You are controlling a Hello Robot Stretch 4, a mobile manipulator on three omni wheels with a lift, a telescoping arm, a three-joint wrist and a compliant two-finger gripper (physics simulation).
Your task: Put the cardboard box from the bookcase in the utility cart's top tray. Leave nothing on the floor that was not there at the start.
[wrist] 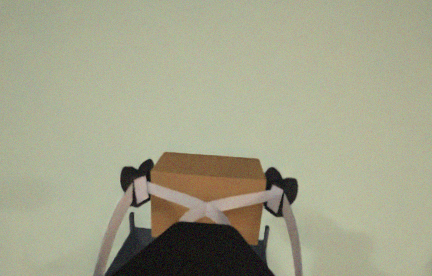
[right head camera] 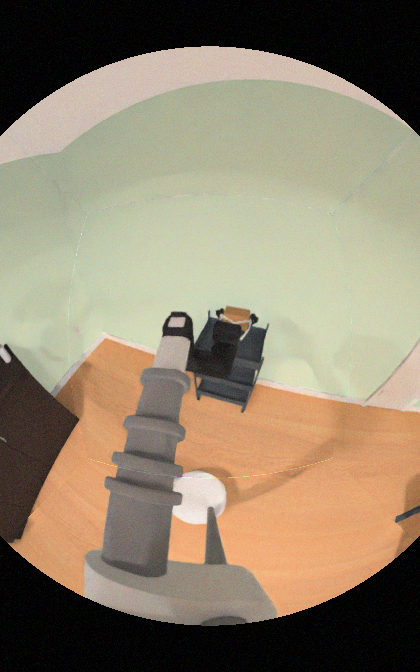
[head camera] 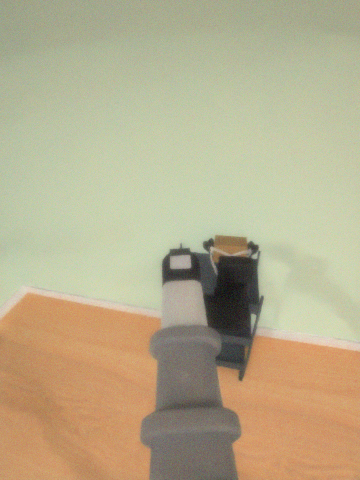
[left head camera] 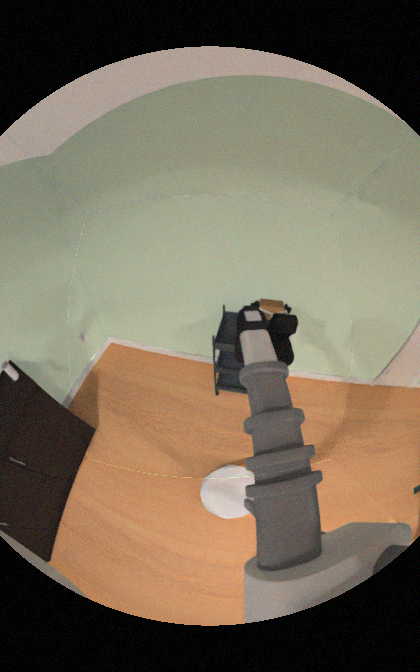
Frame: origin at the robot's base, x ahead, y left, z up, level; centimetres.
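Seen in the pictures: gripper, between the fingertips: (wrist: 210, 179) (head camera: 230, 243).
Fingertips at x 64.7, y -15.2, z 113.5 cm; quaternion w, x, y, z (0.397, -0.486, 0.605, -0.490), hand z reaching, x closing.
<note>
A point is followed by its place in that frame.
The cardboard box (head camera: 231, 241) {x 62.5, y -14.8, z 115.7 cm} (left head camera: 271, 303) (right head camera: 237, 311) (wrist: 207, 182) {x 60.4, y -14.0, z 115.2 cm} is a small brown block, held upright between the two fingertips of my gripper (head camera: 231, 246) {x 64.7, y -15.2, z 113.5 cm} (left head camera: 271, 307) (right head camera: 237, 318) (wrist: 210, 179) {x 64.7, y -15.2, z 113.5 cm}, which is shut on it. The dark blue-grey utility cart (head camera: 235, 340) {x 78.7, y -27.1, z 40.2 cm} (left head camera: 224, 345) (right head camera: 254, 363) stands by the green wall. The box shows at the far end of its top tray (left head camera: 229, 325) (right head camera: 254, 342) (wrist: 131, 245) {x 116.7, y -1.1, z 65.3 cm} and appears above it; the height of the gap cannot be told. My wrist hides much of the tray. The bookcase cannot be made out.
A dark cabinet (left head camera: 45, 450) (right head camera: 35, 450) stands at the left. A white round object (left head camera: 222, 492) (right head camera: 202, 495) is on the floor below my arm. Part of a dark blue object (right head camera: 409, 514) shows at the right edge. The green wall (head camera: 180, 150) {x 123.8, y -3.4, z 127.0 cm} is close behind the cart.
</note>
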